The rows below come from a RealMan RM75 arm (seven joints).
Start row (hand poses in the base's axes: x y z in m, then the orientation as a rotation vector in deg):
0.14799, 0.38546, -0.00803, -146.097, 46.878, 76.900
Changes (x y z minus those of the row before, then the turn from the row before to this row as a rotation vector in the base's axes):
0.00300, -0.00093, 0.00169, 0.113, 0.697, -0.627
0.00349, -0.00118, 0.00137, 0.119, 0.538, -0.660
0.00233, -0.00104, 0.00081, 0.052, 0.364, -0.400
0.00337, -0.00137, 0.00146, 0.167, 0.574, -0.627
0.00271, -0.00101, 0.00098, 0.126, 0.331, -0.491
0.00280, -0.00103, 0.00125, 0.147, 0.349, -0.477
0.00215, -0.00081, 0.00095, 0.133, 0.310, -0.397
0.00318, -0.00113, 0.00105, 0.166, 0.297, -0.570
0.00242, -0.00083, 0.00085, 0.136, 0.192, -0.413
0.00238, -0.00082, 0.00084, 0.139, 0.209, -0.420
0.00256, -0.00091, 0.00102, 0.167, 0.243, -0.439
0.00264, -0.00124, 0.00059, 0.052, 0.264, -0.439
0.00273, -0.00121, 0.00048, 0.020, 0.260, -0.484
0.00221, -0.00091, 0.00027, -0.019, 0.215, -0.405
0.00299, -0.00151, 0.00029, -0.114, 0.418, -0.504
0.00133, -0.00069, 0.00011, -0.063, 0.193, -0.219
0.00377, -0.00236, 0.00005, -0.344, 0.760, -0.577
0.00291, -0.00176, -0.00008, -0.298, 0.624, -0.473
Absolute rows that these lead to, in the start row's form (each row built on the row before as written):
0.15099, 0.38453, -0.00634, -145.215, 47.630, 77.688
0.15448, 0.38335, -0.00497, -144.372, 48.382, 78.242
0.15681, 0.38231, -0.00416, -143.855, 48.861, 78.625
0.16018, 0.38094, -0.00270, -142.975, 49.531, 79.233
0.16289, 0.37993, -0.00172, -142.343, 50.034, 79.543
0.16569, 0.37890, -0.00047, -141.696, 50.504, 79.881
0.16784, 0.37809, 0.00048, -141.138, 50.887, 80.188
0.17102, 0.37696, 0.00153, -140.425, 51.427, 80.422
0.17344, 0.37613, 0.00238, -139.907, 51.796, 80.560
0.17582, 0.37531, 0.00322, -139.372, 52.172, 80.717
0.17838, 0.37440, 0.00424, -138.784, 52.549, 80.915
0.18102, 0.37316, 0.00483, -138.268, 53.035, 81.125
0.18375, 0.37195, 0.00531, -137.739, 53.596, 81.309
0.18596, 0.37104, 0.00558, -137.321, 54.097, 81.453
0.18895, 0.36953, 0.00587, -136.789, 54.838, 81.818
0.19028, 0.36884, 0.00598, -136.560, 55.175, 81.989
0.19405, 0.36648, 0.00603, -135.954, 56.289, 82.744
0.19696, 0.36472, 0.00595, -135.459, 57.217, 83.359

